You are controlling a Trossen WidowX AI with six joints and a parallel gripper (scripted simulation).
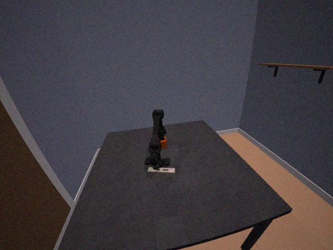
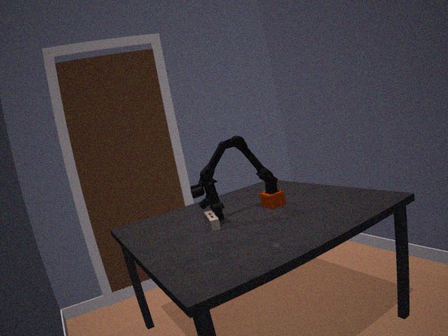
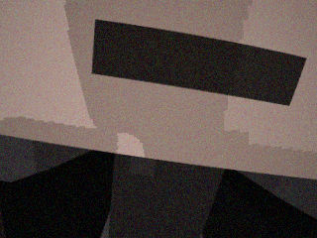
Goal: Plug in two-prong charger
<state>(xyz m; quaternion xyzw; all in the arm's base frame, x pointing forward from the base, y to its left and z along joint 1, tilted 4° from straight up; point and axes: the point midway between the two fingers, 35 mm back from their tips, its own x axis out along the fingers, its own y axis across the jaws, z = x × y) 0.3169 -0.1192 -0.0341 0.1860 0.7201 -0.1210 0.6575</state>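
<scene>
Now: the two-prong charger 10 mm ahead of my gripper tip, 10 mm to the right of it and 10 mm above it.
</scene>
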